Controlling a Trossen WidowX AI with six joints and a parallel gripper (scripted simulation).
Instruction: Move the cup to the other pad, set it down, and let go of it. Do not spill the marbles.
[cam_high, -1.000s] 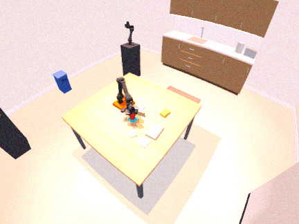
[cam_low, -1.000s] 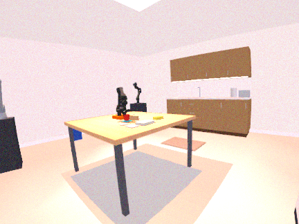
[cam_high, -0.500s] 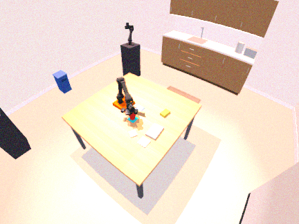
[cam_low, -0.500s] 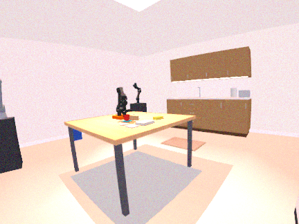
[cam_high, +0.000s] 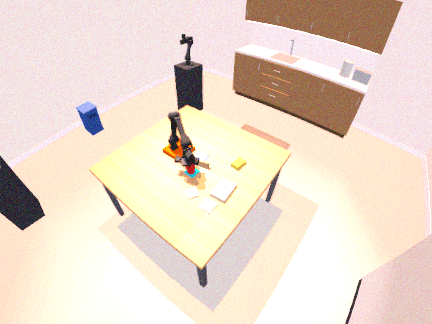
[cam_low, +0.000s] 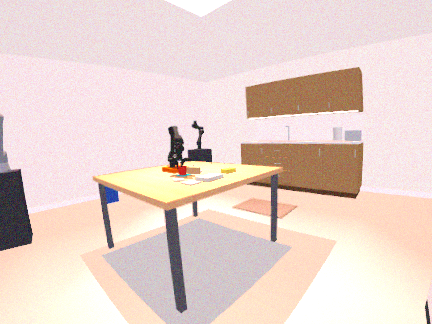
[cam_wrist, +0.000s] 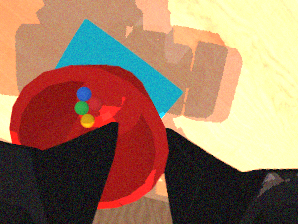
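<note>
Right now the red cup is 2 cm ahead of my gripper tip, 1 cm to the left of it and 1 cm below it. Round my gripper tip: cyan pad 6 cm below, 3 cm ahead, 2 cm to the left.
</note>
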